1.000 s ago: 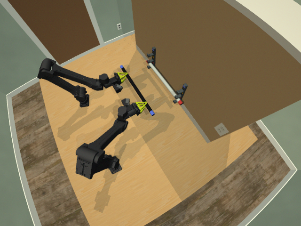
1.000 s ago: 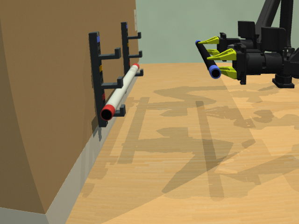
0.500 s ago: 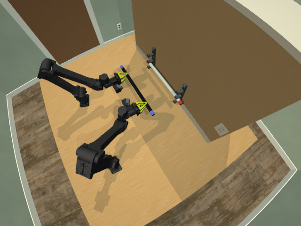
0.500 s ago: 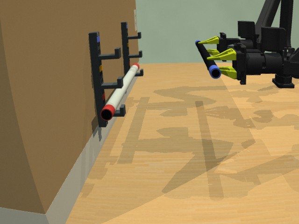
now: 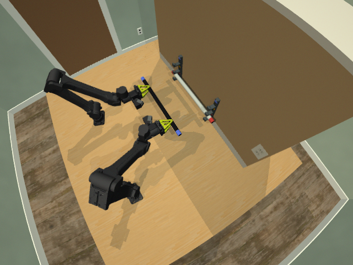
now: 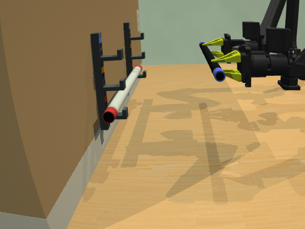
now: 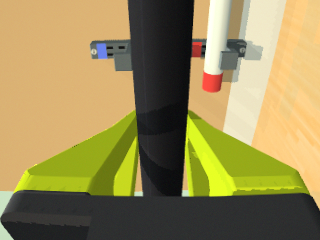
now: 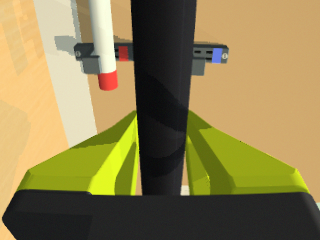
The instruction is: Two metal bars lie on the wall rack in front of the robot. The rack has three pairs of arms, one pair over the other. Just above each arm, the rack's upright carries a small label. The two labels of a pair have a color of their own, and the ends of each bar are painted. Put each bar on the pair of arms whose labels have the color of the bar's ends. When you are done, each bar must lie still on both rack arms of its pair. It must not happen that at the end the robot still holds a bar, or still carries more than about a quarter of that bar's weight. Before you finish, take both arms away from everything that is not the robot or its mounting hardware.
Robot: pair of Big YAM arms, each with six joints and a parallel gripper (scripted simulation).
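Right now the black bar is 150 mm to the right of my left hand. Round my left hand: grey baseboard: 300 mm ahead, 180 mm to the right, 170 mm below; then brown wall: 450 mm ahead, 180 mm to the right, 240 mm above.
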